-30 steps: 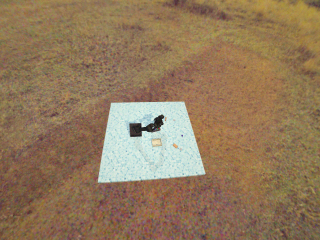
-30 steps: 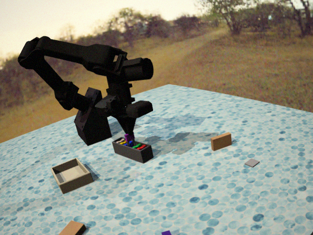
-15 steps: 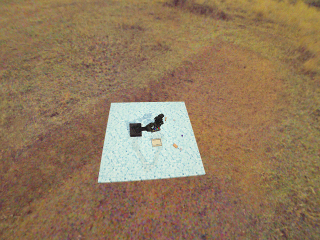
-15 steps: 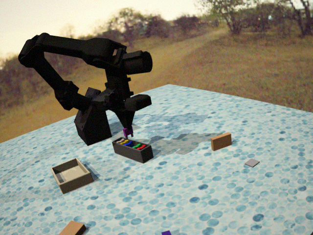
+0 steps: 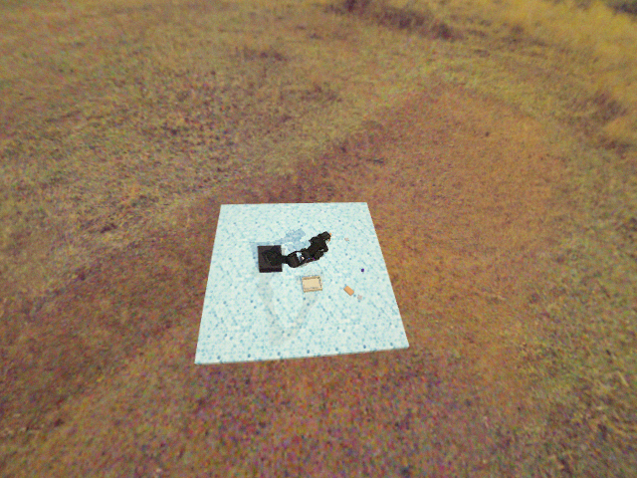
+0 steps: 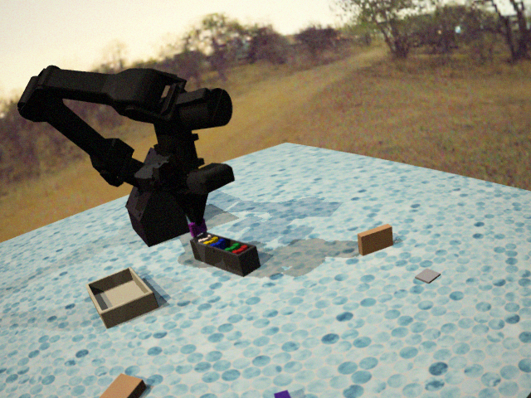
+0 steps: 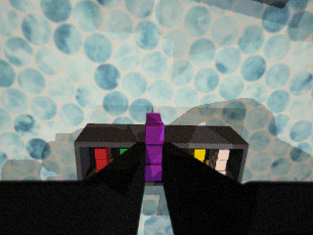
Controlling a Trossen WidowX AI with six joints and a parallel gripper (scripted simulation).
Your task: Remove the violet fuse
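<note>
The tan tray is 170 mm to the right of my gripper tip, 90 mm below it and 40 mm behind it. From my gripper tip the other things lie so: violet fuse 10 mm below; then blue fuse 70 mm below, 40 mm to the left, 30 mm behind; then green fuse 70 mm below, 50 mm to the left, 10 mm ahead.
</note>
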